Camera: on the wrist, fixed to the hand. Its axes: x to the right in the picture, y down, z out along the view.
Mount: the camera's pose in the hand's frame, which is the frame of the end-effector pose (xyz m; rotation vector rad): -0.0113 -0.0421 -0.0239 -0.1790 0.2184 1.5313
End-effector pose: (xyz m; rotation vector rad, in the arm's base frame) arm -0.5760 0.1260 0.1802 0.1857 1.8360 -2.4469
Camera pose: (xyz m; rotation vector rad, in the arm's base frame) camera -0.5692 0.1606 0.2152 1.2732 1.0830 -1.1659
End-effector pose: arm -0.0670 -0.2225 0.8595 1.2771 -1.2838 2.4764
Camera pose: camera -0.0578 -0.1751 0.8714 0.1851 1.5942 -1.4967
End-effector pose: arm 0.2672 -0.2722 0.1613 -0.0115 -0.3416 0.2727
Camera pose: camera 0.2759 -0.3149 0.1375 -0.4907 -0.0724 1.7404
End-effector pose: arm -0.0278 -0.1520 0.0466 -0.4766 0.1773 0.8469
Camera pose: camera -0.0026 -0.1947 0.0434 -0.5658 0.7163 2.3184
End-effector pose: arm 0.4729 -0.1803 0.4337 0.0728 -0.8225 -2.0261
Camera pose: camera 0.4569 -0.1691 0.3880 -0.3392 -0.3001 -0.5996
